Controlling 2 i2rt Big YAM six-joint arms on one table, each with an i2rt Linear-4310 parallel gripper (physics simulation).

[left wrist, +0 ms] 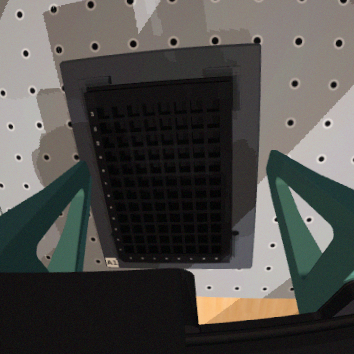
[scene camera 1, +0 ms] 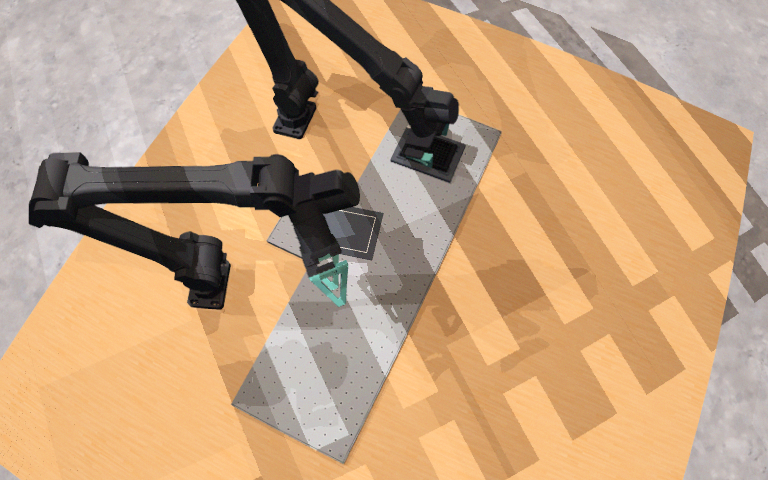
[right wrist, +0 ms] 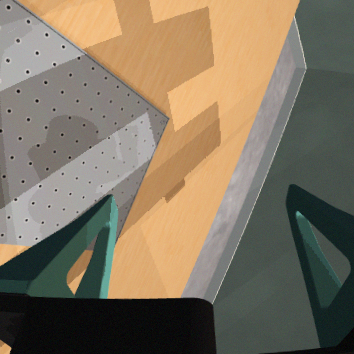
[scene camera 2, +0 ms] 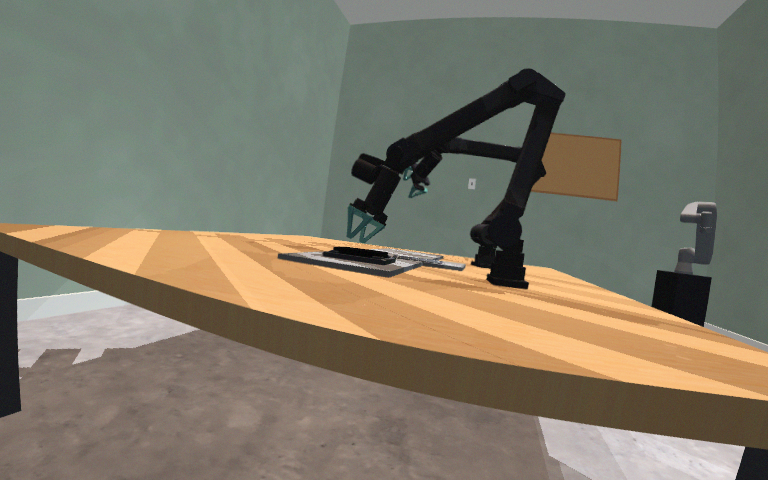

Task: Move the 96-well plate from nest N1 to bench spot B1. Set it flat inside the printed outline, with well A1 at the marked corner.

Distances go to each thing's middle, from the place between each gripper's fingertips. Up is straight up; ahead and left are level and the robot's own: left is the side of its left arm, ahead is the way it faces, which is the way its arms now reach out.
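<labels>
My right hand is 30 mm short of the black well plate (scene camera 1: 443,151), 520 mm to the right of it and 250 mm above it.
As for my left gripper, it's 10 mm to the right of the black well plate, 20 mm past it and 30 mm above it. Going by its middle, the plate is nearer to my left gripper than to my right hand.
</labels>
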